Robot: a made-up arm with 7 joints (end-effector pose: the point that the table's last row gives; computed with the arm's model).
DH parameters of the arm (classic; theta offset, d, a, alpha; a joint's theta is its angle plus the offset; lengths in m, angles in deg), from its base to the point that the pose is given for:
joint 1: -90 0.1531 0.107 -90
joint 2: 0 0.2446 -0.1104 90
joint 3: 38.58 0 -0.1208 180
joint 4: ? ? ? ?
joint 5: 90 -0.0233 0.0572 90
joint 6: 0 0.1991 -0.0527 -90
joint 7: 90 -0.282 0.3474 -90
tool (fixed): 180 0.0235 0 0
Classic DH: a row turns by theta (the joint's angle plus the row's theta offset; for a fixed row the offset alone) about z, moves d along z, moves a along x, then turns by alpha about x.
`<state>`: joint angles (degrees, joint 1 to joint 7).
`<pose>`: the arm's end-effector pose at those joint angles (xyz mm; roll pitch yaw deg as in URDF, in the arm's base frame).
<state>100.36 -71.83 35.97 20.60 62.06 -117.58 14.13</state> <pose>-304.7 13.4 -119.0 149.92 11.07 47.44</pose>
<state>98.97 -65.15 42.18 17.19 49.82 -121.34 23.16</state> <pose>-278.3 -94.4 -85.3 152.54 14.52 67.00</pose>
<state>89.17 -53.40 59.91 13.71 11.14 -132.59 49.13</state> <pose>-140.4 -211.9 -80.2 178.40 -5.97 112.30</pose>
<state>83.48 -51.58 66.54 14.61 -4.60 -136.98 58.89</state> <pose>-136.4 -188.1 -124.0 -173.51 -24.14 118.59</pose>
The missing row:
joint 4: -51.42 -0.1271 -0.0367 90
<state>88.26 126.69 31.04 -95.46 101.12 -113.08 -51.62</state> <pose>440.5 52.4 419.3 -148.47 16.68 -161.65</pose>
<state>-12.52 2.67 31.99 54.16 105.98 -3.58 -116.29</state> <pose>-393.9 -3.8 46.7 3.56 -9.46 -31.87</pose>
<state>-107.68 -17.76 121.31 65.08 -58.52 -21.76 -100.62</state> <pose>-238.0 -644.5 353.9 -151.54 -27.67 99.32</pose>
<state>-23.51 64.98 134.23 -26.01 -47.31 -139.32 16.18</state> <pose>110.5 -349.3 -137.7 125.60 -41.76 -146.41</pose>
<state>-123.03 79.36 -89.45 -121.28 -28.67 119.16 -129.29</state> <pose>-393.2 -361.3 839.1 -88.28 61.13 -37.56</pose>
